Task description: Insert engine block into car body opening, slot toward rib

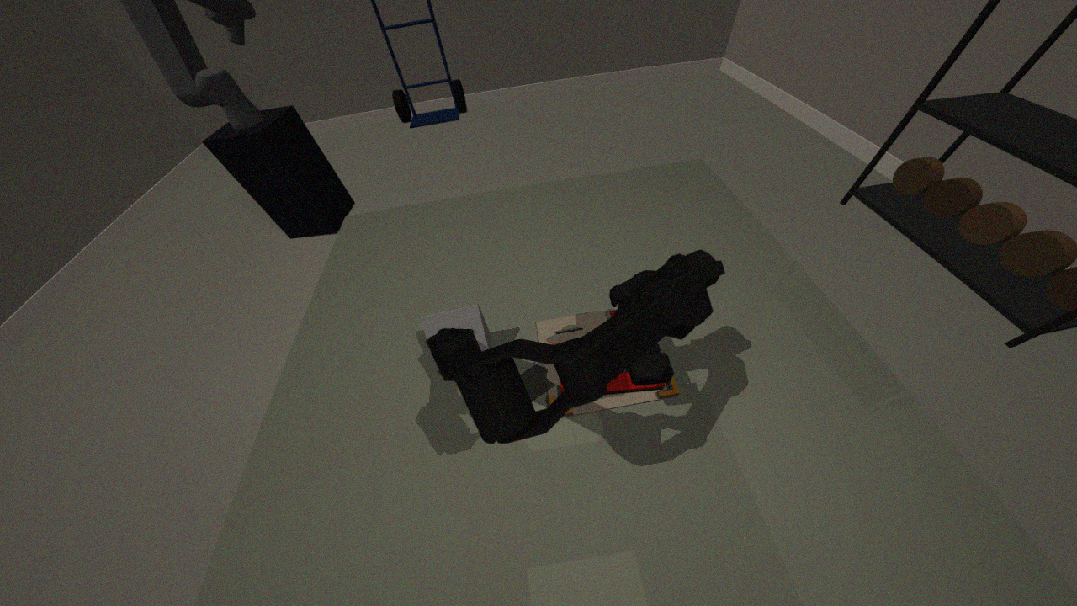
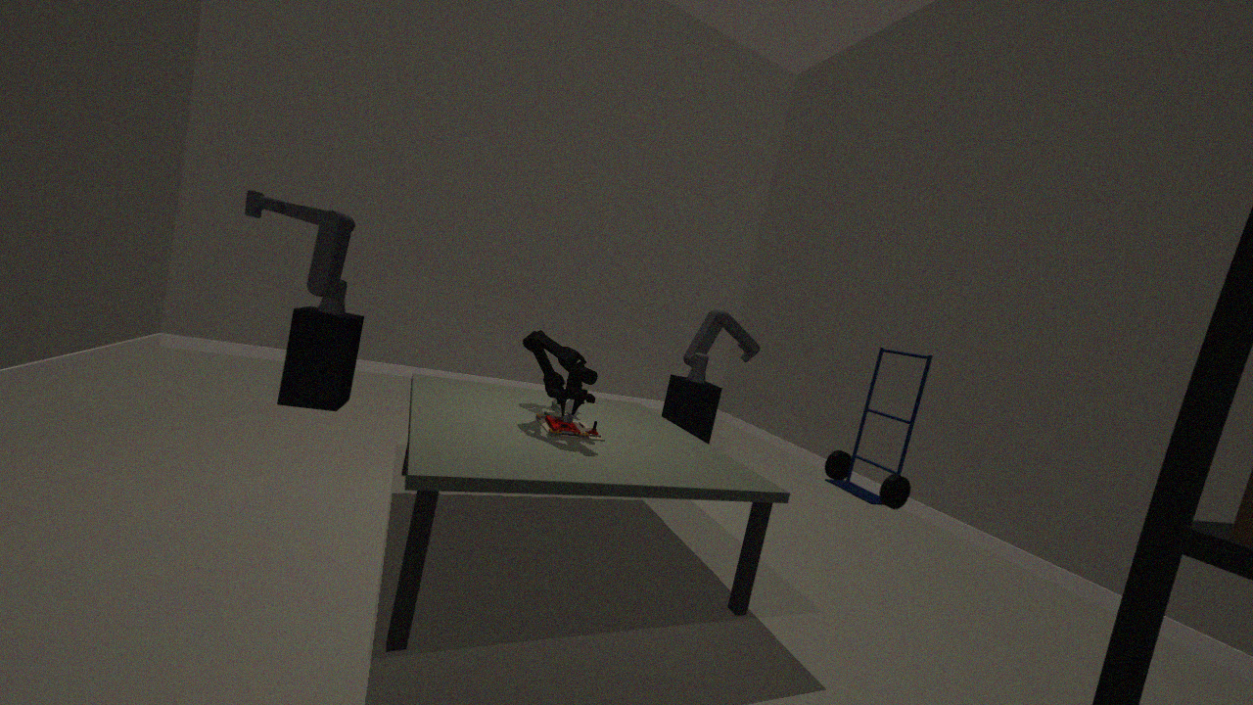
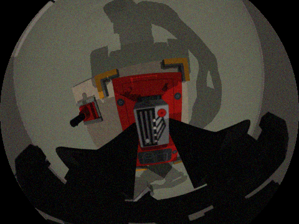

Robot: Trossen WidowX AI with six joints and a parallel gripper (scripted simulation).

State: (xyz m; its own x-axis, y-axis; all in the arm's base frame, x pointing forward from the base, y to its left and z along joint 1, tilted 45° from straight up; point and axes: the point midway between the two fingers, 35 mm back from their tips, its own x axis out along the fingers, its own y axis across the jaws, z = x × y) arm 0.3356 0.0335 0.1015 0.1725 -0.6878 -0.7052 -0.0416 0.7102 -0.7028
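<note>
The grey ribbed engine block is 1 cm below my gripper tip.
</note>
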